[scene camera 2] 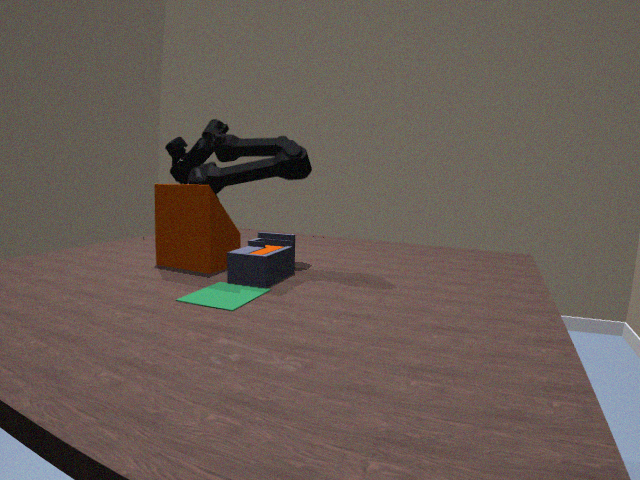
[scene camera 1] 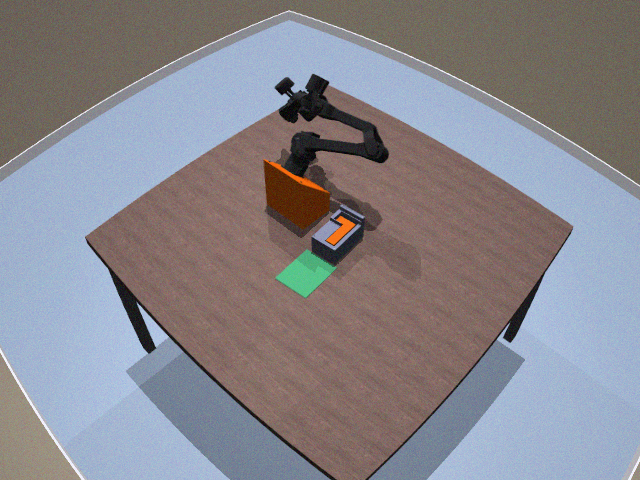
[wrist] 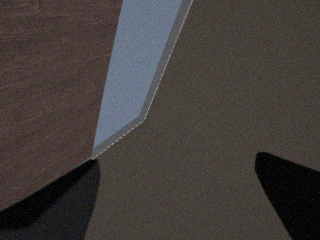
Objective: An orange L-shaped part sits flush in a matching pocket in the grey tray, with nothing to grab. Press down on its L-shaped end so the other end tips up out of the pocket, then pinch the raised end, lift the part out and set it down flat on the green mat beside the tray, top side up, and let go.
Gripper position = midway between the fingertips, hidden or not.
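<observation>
My gripper (scene camera 2: pixel 181 175) open, holds nothing, visible also in scene camera 1 (scene camera 1: pixel 290 97) and in the wrist view (wrist: pixel 178 164). A green mat (scene camera 1: pixel 306 273), visible also in scene camera 2 (scene camera 2: pixel 227 296).
</observation>
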